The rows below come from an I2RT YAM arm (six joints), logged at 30 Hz.
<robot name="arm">
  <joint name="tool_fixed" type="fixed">
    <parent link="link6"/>
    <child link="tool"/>
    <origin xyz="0 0 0" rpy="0 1.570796 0"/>
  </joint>
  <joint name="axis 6" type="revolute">
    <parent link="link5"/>
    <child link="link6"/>
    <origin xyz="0.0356 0 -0.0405"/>
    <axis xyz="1 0 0"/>
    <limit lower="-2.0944" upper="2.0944"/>
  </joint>
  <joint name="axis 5" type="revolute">
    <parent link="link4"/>
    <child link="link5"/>
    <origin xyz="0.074 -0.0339 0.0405"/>
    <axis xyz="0 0 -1"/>
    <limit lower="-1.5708" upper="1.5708"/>
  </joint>
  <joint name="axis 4" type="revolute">
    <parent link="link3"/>
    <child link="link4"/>
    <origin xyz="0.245 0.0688 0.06"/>
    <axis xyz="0 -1 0"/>
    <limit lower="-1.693" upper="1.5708"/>
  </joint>
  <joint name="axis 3" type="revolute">
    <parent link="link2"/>
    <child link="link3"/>
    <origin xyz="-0.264 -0.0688 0"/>
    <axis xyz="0 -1 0"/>
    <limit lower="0" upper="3.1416"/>
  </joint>
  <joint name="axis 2" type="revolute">
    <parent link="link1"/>
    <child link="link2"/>
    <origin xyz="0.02 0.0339 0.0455"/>
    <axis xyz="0 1 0"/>
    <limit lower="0" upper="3.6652"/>
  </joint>
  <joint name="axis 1" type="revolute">
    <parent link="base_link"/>
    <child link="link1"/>
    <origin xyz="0 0 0.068"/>
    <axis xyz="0 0 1"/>
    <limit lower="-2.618" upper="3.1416"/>
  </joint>
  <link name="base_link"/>
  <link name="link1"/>
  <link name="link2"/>
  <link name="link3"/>
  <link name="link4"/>
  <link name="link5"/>
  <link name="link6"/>
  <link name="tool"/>
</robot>
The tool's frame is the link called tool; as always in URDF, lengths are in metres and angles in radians.
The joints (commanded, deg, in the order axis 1, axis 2, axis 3, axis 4, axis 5, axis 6), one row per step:
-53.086 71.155 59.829 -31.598 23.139 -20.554
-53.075 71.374 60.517 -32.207 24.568 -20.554
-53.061 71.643 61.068 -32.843 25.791 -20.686
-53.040 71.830 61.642 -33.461 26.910 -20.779
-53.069 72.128 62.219 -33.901 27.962 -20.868
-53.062 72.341 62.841 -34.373 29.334 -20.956
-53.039 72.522 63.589 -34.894 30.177 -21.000
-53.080 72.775 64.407 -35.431 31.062 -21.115
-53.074 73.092 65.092 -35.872 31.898 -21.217
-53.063 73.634 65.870 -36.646 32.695 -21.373
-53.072 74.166 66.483 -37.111 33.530 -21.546
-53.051 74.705 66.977 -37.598 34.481 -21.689
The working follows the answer.
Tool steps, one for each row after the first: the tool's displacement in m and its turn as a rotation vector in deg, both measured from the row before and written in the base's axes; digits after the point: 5 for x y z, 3 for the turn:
-0.00035 -0.00079 0.00244 -0.473 0.863 -1.034
-0.00024 -0.00072 0.00138 -0.228 0.986 -0.795
-0.00030 -0.00048 0.00187 -0.282 0.828 -0.733
-0.00009 -0.00107 0.00164 -0.310 0.748 -0.735
-0.00031 -0.00078 0.00230 -0.520 0.867 -0.929
0.00001 -0.00059 0.00298 -0.387 0.474 -0.558
-0.00010 -0.00097 0.00306 -0.387 0.565 -0.611
0.00024 -0.00101 0.00213 -0.285 0.589 -0.537
0.00056 -0.00136 0.00123 0.106 0.893 -0.469
0.00059 -0.00159 0.00074 -0.032 0.839 -0.502
0.00059 -0.00144 0.00002 0.034 0.973 -0.567

Tool pose at each row, in the base's axes (x y z in m, rotation vector in deg; rounded; the steps above come from the unrounded poses):
0.14792 -0.22020 0.30137 52.522 134.285 -61.030
0.14756 -0.22099 0.30381 53.378 134.400 -62.551
0.14732 -0.22171 0.30519 53.976 134.839 -63.809
0.14702 -0.22219 0.30707 54.531 135.115 -64.993
0.14693 -0.22325 0.30871 55.107 135.298 -66.153
0.14662 -0.22403 0.31100 55.820 135.351 -67.705
0.14663 -0.22462 0.31399 56.243 135.279 -68.684
0.14652 -0.22559 0.31704 56.698 135.258 -69.754
0.14676 -0.22660 0.31917 57.080 135.349 -70.708
0.14732 -0.22795 0.32041 57.376 136.012 -71.464
0.14792 -0.22954 0.32114 57.695 136.506 -72.339
0.14851 -0.23098 0.32117 58.064 137.140 -73.276

